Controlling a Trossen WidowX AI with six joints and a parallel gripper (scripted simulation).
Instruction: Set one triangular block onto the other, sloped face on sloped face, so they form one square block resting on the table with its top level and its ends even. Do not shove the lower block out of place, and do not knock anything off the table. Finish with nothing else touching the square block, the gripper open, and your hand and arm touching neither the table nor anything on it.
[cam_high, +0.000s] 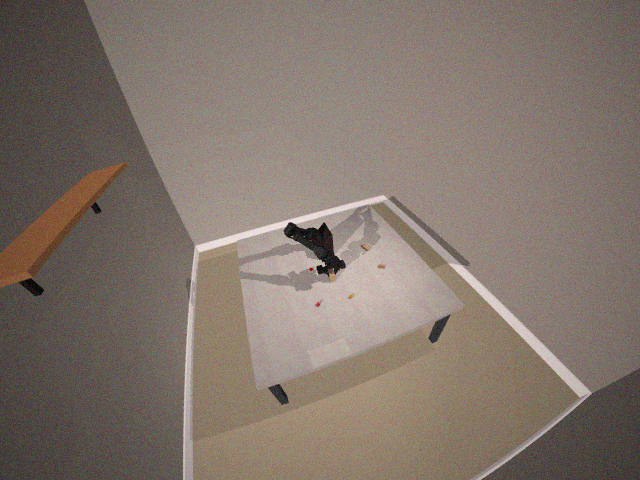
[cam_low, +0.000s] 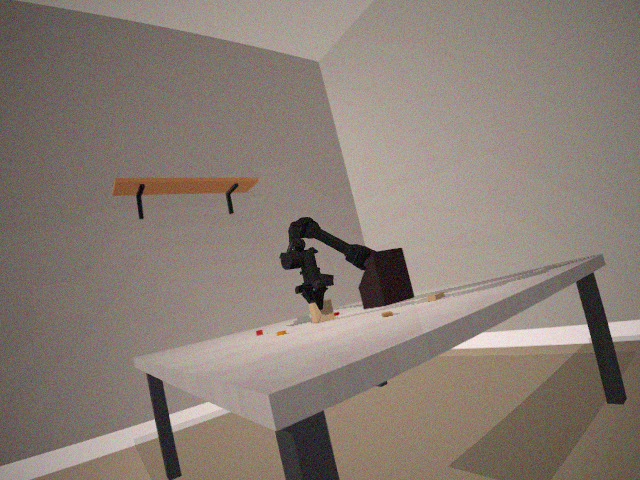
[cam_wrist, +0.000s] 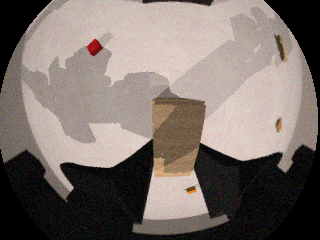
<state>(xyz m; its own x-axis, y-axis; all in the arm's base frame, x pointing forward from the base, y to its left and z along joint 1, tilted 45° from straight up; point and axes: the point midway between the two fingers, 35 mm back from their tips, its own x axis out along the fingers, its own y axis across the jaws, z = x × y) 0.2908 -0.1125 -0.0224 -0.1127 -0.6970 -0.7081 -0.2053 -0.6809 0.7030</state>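
My gripper tip is now 1 cm short of the triangular block and 1 cm below it. The rest, counted from my gripper tip: orange piece 20 cm ahead, 3 cm to the left, 4 cm below.
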